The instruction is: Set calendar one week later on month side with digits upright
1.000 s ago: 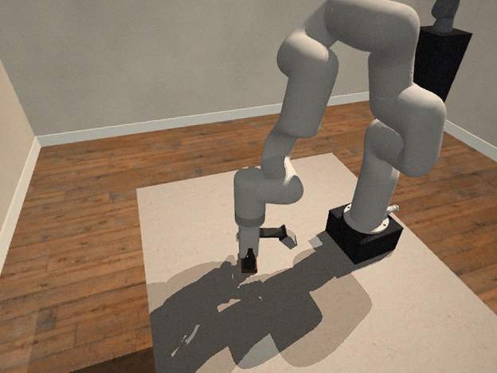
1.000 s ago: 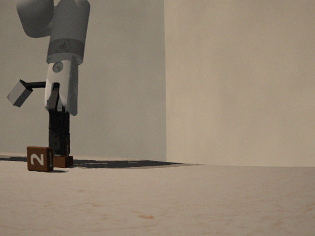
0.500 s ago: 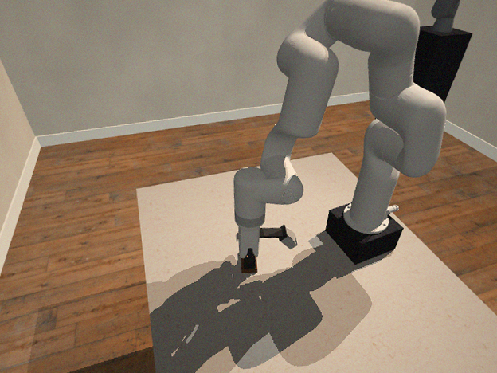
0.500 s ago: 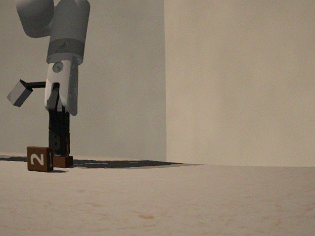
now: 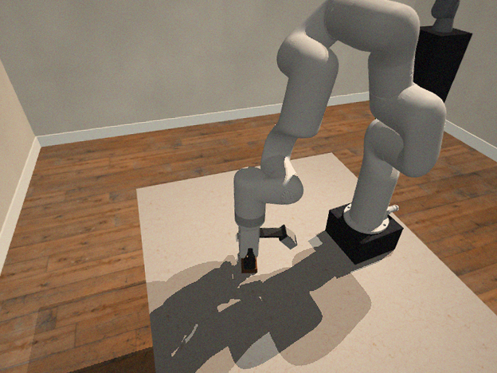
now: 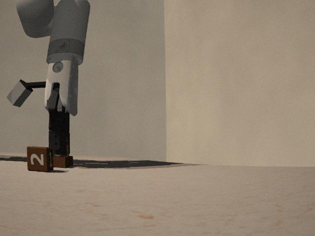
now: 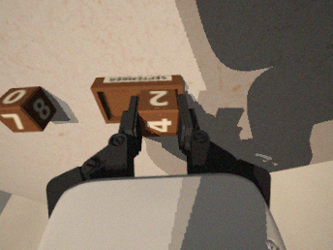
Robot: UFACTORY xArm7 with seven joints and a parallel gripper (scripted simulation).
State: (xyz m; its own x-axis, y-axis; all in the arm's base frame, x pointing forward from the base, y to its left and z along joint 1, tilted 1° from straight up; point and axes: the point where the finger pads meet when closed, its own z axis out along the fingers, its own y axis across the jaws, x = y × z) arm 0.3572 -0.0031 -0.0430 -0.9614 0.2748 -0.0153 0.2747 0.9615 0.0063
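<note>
Now: hand 3 cm above the brown calendar tray, 2 cm to the left of it and 1 cm past it.
</note>
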